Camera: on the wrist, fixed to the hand. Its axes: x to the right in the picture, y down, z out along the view.
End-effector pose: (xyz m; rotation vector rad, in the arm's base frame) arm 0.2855 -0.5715 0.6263 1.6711 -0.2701 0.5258
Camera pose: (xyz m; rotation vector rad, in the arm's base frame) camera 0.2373 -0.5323 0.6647 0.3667 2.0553 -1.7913
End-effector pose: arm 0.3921 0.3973 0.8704 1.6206 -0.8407 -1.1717
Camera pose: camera 0.4345 0.4126 0.9278 -0.8268 -1.5510 1.0951
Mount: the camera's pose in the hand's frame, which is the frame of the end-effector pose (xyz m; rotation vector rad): -0.0185 0.0489 -0.0509 -0.1056 0.0319 3.1095
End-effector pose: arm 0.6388 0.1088 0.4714 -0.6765 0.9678 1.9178
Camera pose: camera 0.6093 0.0421 0.4749 -0.7817 -0.5524 -0.9783
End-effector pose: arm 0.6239 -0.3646 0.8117 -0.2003 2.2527 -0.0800
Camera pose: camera 0.5905 -0.3138 0.8520 2.7343 0.3061 1.4036
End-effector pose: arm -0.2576 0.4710 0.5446 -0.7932 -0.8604 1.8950
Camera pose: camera -0.2318 0.4489 0.4800 0.8132 -0.6364 -0.9514
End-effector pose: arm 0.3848 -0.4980 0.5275 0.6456 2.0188 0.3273
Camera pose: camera 0.3635 -0.4666 0.5898 -2.3659 0.7320 -1.4865
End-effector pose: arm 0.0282 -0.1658 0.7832 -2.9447 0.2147 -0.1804
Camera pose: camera -0.0032 -0.2193 0.8216 0.1692 3.0709 0.2561
